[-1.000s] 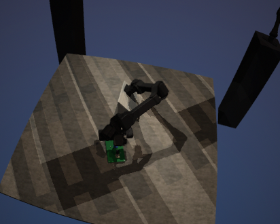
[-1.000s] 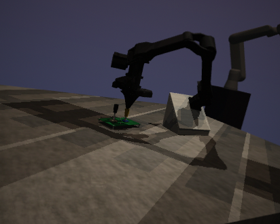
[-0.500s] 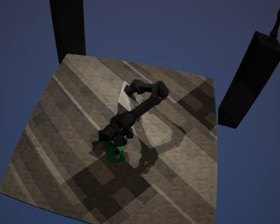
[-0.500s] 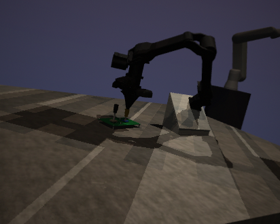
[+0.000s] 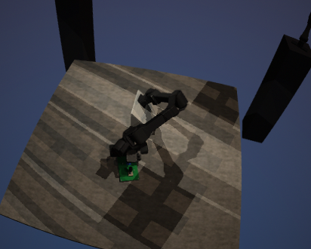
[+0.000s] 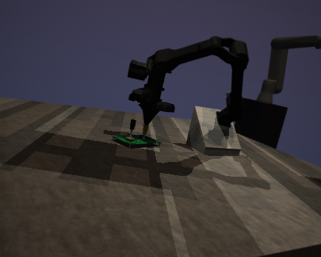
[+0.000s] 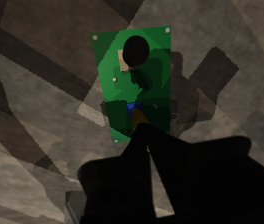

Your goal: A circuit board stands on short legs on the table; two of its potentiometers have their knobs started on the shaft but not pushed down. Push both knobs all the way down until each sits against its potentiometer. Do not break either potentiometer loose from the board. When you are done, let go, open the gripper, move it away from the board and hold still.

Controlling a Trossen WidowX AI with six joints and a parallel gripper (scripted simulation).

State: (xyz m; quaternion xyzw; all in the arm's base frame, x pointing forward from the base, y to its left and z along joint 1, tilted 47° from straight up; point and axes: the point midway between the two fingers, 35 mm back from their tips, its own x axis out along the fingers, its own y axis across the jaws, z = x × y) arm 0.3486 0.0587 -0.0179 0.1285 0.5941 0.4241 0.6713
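My gripper tip is 10 mm above the yellow knob. Round my gripper tip: black knob 60 mm ahead, 30 mm to the left.
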